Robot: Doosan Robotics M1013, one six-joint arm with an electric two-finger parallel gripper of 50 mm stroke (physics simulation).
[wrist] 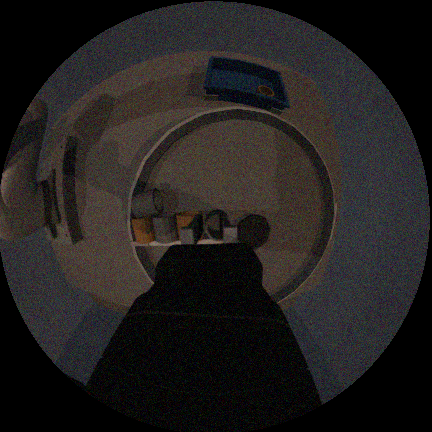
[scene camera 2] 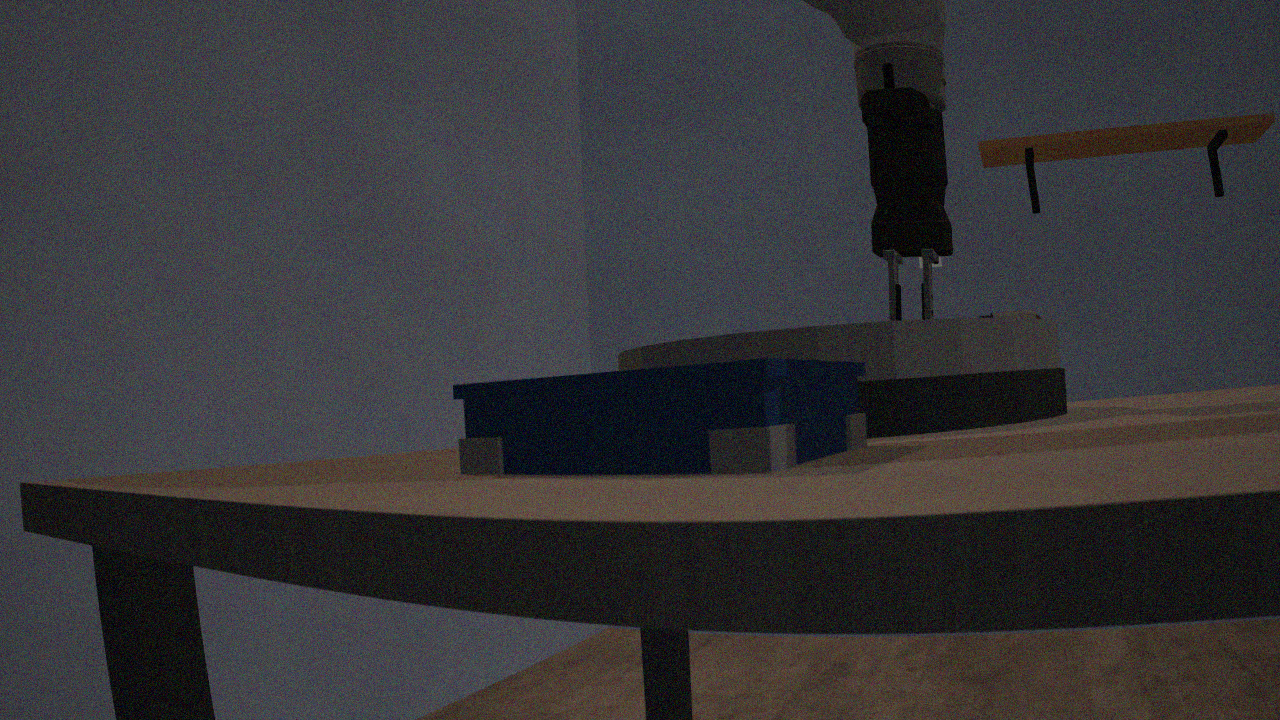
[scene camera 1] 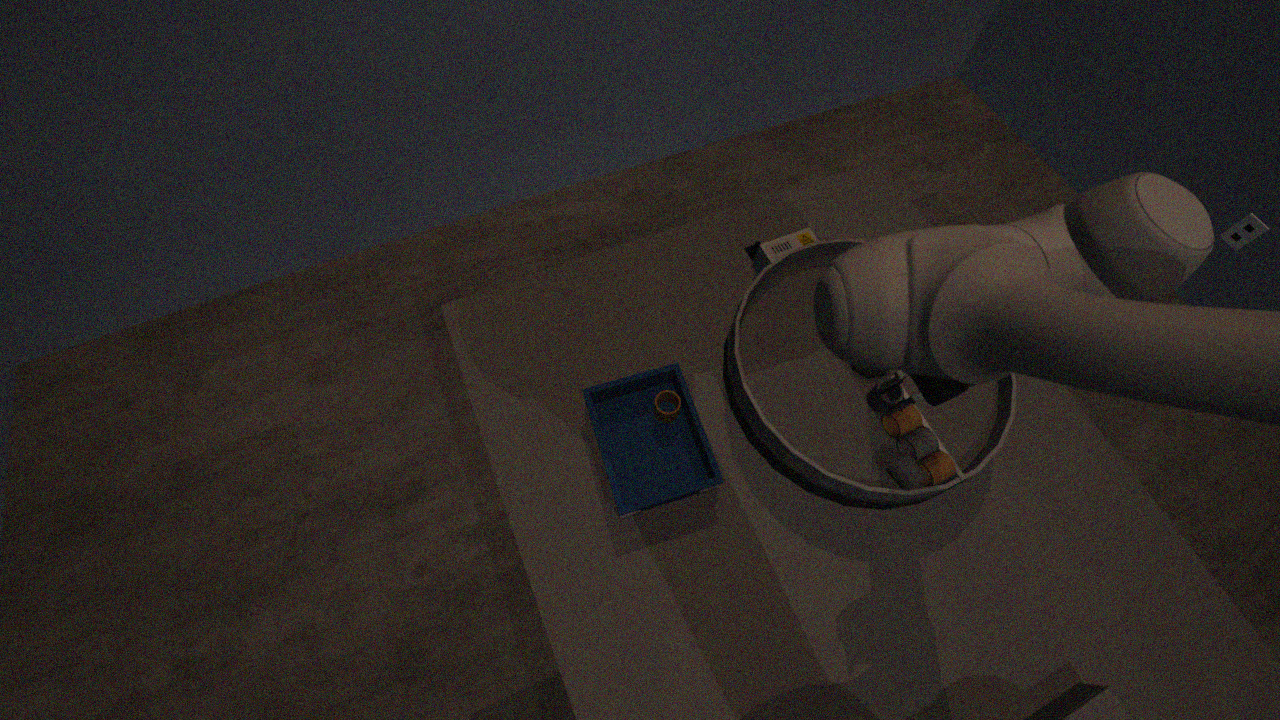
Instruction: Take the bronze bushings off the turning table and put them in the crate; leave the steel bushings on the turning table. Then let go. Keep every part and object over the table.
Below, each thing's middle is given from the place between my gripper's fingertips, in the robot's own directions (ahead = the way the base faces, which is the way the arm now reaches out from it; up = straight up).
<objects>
Now: the blue crate [scene camera 2: 765, 415] 14 cm ahead of my hand, 30 cm to the left of it and 7 cm below it.
</objects>
